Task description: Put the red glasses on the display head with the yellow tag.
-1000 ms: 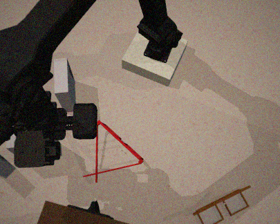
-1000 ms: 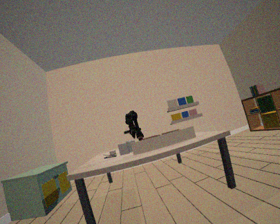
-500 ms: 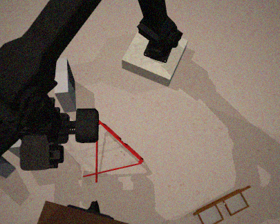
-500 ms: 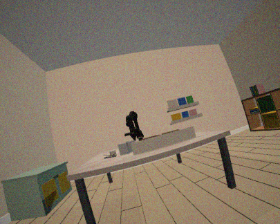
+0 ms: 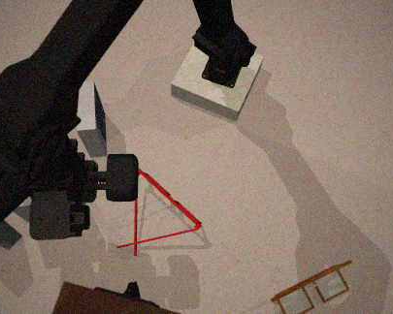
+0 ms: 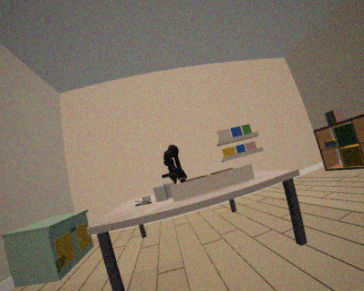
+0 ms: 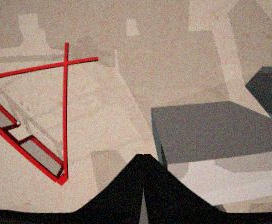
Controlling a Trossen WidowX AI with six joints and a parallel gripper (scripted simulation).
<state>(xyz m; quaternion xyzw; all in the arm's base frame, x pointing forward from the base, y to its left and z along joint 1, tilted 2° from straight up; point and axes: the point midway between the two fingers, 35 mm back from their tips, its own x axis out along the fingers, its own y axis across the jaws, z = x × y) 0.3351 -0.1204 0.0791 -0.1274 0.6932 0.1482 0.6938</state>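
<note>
Right now my gripper tip is 5 cm past the small peg, 12 cm to the left of it and 7 cm above it.
</note>
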